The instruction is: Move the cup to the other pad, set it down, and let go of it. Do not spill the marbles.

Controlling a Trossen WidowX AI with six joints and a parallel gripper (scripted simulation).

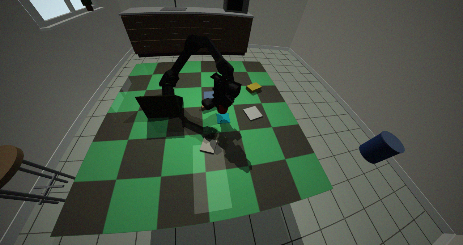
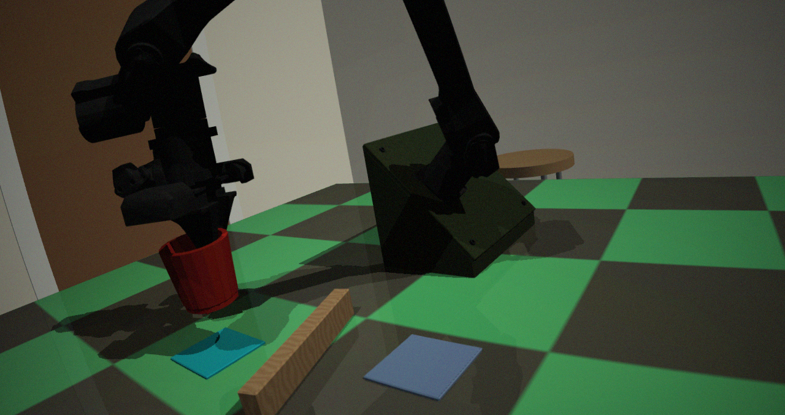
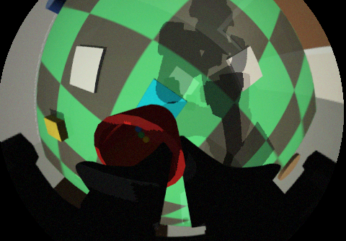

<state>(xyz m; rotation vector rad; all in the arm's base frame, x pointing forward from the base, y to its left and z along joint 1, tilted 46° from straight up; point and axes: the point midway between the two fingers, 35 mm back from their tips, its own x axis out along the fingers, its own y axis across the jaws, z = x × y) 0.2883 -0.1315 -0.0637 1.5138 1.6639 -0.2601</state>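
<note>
The teal pad is 30 mm ahead of my gripper tip and 110 mm below it. From my gripper tip the other things lie so: yellow block (340 mm ahead, 260 mm to the left, 80 mm below); red cup (30 mm ahead, 10 mm to the left); wooden block (120 mm to the left, 90 mm below).
</note>
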